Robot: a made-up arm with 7 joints. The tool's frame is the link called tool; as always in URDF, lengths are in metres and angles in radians.
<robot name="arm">
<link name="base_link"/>
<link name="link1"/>
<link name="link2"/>
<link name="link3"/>
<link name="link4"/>
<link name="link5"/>
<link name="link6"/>
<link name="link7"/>
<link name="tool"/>
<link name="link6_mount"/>
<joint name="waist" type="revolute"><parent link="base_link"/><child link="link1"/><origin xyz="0.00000 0.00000 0.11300" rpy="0.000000 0.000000 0.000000"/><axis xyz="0 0 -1"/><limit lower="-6.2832" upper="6.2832" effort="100" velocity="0.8"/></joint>
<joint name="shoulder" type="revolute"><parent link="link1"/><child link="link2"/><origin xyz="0.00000 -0.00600 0.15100" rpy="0.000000 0.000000 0.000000"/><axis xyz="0 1 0"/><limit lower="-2.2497" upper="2.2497" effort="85" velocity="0.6"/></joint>
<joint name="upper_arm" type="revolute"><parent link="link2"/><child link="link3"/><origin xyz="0.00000 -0.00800 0.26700" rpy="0.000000 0.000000 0.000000"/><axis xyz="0 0 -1"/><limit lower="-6.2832" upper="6.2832" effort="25" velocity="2.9"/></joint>
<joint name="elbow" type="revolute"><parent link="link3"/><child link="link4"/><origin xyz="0.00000 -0.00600 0.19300" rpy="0.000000 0.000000 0.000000"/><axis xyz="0 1 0"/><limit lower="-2.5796" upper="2.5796" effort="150" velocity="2.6"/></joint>
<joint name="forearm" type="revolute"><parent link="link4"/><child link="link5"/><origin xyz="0.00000 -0.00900 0.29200" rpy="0.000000 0.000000 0.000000"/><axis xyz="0 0 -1"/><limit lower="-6.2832" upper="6.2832" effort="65" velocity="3"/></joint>
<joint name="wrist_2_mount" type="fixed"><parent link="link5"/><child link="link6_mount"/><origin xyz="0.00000 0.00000 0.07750" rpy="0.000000 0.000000 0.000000"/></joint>
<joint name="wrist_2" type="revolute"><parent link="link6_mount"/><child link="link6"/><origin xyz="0.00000 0.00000 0.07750" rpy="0.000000 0.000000 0.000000"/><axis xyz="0 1 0"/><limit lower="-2.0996" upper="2.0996" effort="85" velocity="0.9"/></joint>
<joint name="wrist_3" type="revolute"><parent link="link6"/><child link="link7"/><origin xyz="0.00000 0.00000 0.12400" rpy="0.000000 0.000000 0.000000"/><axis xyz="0 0 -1"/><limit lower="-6.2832" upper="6.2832" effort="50" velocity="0.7"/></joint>
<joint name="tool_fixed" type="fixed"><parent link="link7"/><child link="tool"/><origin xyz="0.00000 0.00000 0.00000" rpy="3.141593 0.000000 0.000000"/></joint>
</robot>
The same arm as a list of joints. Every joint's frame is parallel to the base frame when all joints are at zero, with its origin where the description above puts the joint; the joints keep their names.
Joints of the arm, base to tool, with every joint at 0 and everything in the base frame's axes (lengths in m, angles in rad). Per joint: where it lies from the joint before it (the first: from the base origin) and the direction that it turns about. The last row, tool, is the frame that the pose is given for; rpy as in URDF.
waist: axis 0 0 -1 origin 0 0 0.113
shoulder: axis 0 1 0 origin 0 -0.006 0.151
upper_arm: axis 0 0 -1 origin 0 -0.008 0.267
elbow: axis 0 1 0 origin 0 -0.006 0.193
forearm: axis 0 0 -1 origin 0 -0.009 0.292
wrist_2: axis 0 1 0 origin 0 0 0.155
wrist_3: axis 0 0 -1 origin 0 0 0.124
tool: origin 0 0 0 rpy -3.1416 0 0
Joint limits (rad, base to tool): -6.2832..6.2832 -2.2497..2.2497 -6.2832..6.2832 -2.5796..2.5796 -6.2832..6.2832 -2.0996..2.0996 -6.2832..6.2832

